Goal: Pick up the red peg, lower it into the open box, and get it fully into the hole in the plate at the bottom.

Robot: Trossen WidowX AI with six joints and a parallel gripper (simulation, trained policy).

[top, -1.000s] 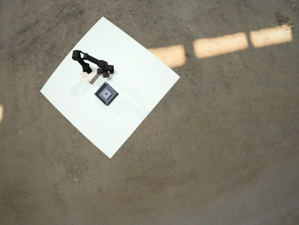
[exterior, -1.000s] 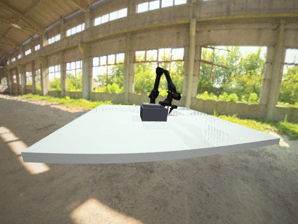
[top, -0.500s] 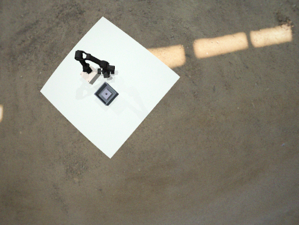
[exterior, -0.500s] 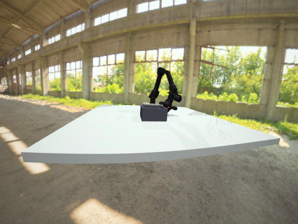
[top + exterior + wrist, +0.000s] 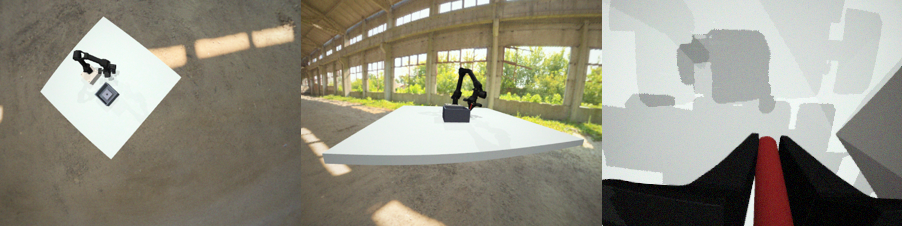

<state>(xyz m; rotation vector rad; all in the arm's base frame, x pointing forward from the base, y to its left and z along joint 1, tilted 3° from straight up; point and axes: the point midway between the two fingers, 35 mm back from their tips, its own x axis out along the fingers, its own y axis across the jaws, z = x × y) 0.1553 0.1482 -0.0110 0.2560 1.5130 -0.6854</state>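
Now: gripper tip 19 cm short of the grey plate and 15 cm to the left of it. Also, from my gripper tip: red peg (1 cm to the left, 3 cm above); dark box (19 cm ahead, 15 cm to the right, 2 cm below).
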